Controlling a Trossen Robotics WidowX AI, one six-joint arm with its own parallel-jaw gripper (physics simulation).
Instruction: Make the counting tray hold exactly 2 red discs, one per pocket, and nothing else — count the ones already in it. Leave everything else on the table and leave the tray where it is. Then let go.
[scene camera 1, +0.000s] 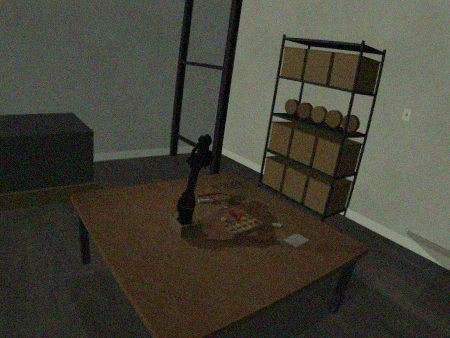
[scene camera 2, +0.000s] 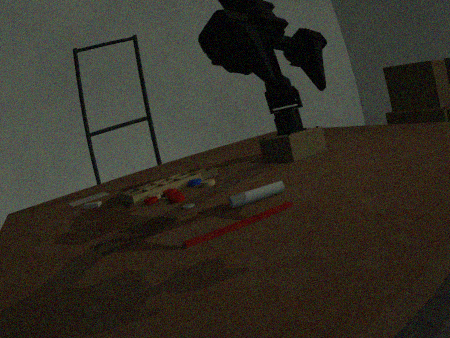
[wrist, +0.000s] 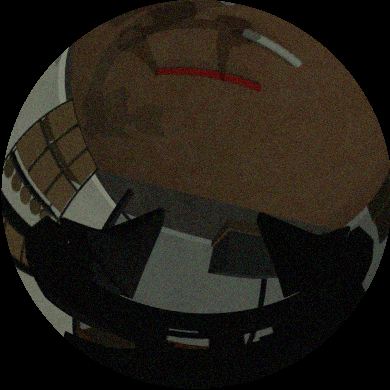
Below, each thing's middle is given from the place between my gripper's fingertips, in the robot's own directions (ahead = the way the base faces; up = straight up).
Labels:
Now: hand 7 cm short of the red rod (scene camera 2: 188, 243), 11 cm to the left of it and 17 cm above it. Round my hand: wooden counting tray (scene camera 2: 139, 194) (5 cm ahead, 56 cm to the right, 16 cm below).

